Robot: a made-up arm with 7 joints. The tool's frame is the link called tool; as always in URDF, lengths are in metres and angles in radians.
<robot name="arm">
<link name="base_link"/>
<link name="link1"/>
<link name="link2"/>
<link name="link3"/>
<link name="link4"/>
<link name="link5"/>
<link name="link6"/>
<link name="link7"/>
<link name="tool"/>
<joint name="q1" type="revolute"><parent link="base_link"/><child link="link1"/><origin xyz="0 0 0.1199"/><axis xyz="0 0 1"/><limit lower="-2.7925" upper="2.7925" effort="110" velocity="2.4"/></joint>
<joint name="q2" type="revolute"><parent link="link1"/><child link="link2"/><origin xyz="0 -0.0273 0.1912"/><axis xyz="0 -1 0"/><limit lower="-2.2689" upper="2.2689" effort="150" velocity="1"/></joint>
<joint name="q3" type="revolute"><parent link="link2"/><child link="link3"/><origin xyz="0 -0.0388 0.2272"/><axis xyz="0 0 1"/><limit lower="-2.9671" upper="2.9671" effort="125" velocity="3"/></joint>
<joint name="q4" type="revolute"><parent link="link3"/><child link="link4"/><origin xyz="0.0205 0.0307 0.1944"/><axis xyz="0 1 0"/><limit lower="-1.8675" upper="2.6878" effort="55" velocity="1.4"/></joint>
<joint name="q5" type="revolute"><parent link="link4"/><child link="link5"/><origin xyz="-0.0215 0.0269 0.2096"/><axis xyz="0 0 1"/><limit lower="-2.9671" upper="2.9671" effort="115" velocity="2.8"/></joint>
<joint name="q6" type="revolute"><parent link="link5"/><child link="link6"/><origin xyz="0 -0.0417 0.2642"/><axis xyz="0 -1 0"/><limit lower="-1.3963" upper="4.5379" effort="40" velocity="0.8"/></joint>
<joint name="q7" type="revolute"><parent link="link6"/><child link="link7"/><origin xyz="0.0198 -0.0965 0.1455"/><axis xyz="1 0 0"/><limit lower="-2.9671" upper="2.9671" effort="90" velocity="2.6"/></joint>
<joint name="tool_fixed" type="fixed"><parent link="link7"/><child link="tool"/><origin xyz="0 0 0" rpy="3.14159 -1.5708 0"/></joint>
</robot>
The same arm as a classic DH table. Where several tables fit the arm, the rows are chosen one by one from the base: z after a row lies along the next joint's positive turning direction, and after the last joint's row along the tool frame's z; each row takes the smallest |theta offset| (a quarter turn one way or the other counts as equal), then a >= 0, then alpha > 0; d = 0 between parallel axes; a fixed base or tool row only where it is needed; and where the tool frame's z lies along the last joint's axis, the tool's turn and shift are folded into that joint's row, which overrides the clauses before.
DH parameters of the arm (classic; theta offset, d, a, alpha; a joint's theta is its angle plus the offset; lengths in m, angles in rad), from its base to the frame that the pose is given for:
q1: 0.0000 0.3111 0.0000 1.5708
q2: 0.0000 0.0661 0.0000 -1.5708
q3: 0.0000 0.4216 0.0205 -1.5708
q4: 0.0000 0.0576 -0.0215 1.5708
q5: 0.0000 0.4738 0.0000 1.5708
q6: 1.5708 0.1382 0.1455 1.5708
q7: 0.0000 0.0198 0.0000 0.0000
Joint limits (rad, base to tool): -2.7925..2.7925 -2.2689..2.2689 -2.9671..2.9671 -1.8675..2.6878 -2.9671..2.9671 -1.3963..4.5379 -2.9671..2.9671

